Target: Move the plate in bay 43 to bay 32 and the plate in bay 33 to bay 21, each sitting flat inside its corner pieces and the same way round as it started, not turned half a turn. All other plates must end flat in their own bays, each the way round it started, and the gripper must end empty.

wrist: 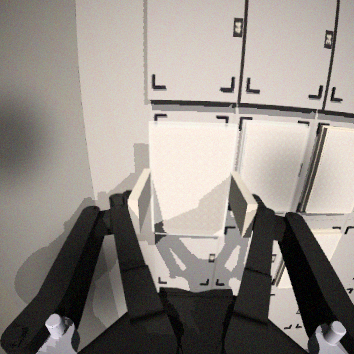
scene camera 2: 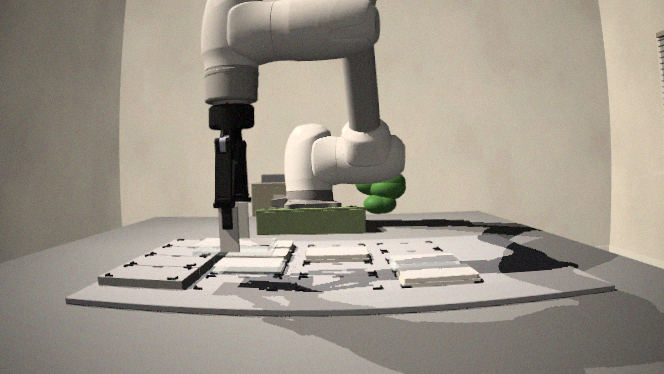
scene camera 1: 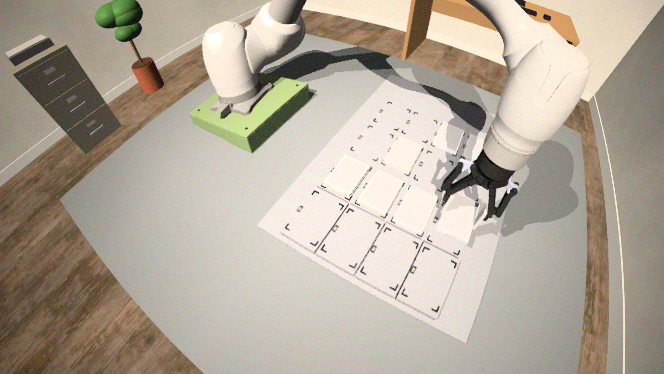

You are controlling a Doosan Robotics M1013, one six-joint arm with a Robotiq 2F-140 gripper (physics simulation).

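Pixels of known places: gripper, between the fingertips: (wrist: 189, 182) (scene camera 2: 235, 246) (scene camera 1: 459, 216); arm's base, origin of its link: (scene camera 2: 309, 207) (scene camera 1: 241, 97).
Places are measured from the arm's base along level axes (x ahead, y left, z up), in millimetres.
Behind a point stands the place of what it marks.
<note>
My gripper (scene camera 1: 465, 210) {y -230, x 782, z 9 mm} (scene camera 2: 235, 235) {y -230, x 782, z 9 mm} (wrist: 189, 182) {y -230, x 782, z 9 mm} is shut on the bay 43 plate (scene camera 1: 457, 225) {y -263, x 778, z 17 mm} (scene camera 2: 250, 265) (wrist: 192, 150) {y -267, x 774, z 17 mm} by its two long sides. The plate is level and a little above its bay, with a shadow below it in scene camera 2. The glassy bay 33 plate (scene camera 1: 414, 209) {y -218, x 672, z -38 mm} (wrist: 274, 165) {y -218, x 671, z -38 mm} lies flat beside it. Bay 32 (scene camera 1: 420, 164) {y -43, x 660, z -52 mm} (wrist: 273, 258) {y -39, x 659, z -52 mm} holds no plate; its small tag and some corner pieces show, partly shaded. Bay 21 (scene camera 1: 408, 121) {y 143, x 587, z -52 mm} holds no plate, and its corner pieces show.
Plates lie in bay 23 (scene camera 1: 380, 192) {y -199, x 571, z -38 mm} (wrist: 332, 170) {y -199, x 586, z -38 mm}, bay 13 (scene camera 1: 346, 176) {y -181, x 467, z -38 mm}, bay 22 (scene camera 1: 403, 155) {y -41, x 602, z -38 mm} (scene camera 2: 337, 254) {y -34, x 632, z -39 mm}, bay 31 (scene camera 1: 448, 138) {y 99, x 734, z -38 mm} and bay 41 (scene camera 2: 440, 277) {y 81, x 881, z -40 mm}. The raised row (scene camera 1: 345, 240) {y -365, x 531, z -38 mm} (scene camera 2: 150, 275) {y -383, x 777, z -38 mm} (wrist: 195, 45) {y -369, x 754, z -38 mm} borders the bay 43 row.
</note>
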